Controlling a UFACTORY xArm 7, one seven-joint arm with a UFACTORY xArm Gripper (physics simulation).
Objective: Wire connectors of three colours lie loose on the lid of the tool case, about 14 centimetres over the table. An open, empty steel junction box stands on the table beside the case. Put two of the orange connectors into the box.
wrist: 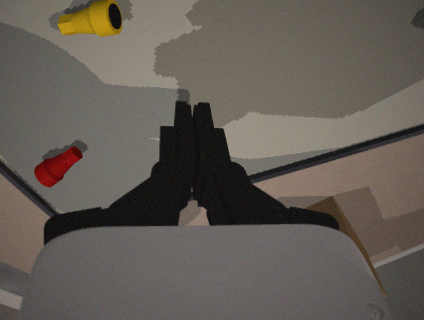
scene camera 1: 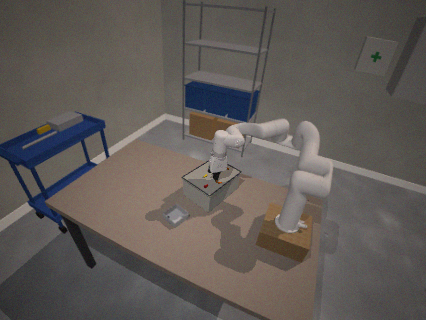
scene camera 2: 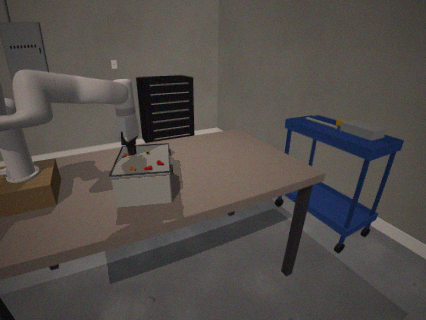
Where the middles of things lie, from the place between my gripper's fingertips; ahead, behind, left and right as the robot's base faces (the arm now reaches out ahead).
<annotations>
Now: the light grey tool case [scene camera 2: 142, 187] 8 cm below my hand, 4 cm to the right of it and 3 cm ahead of it.
</annotations>
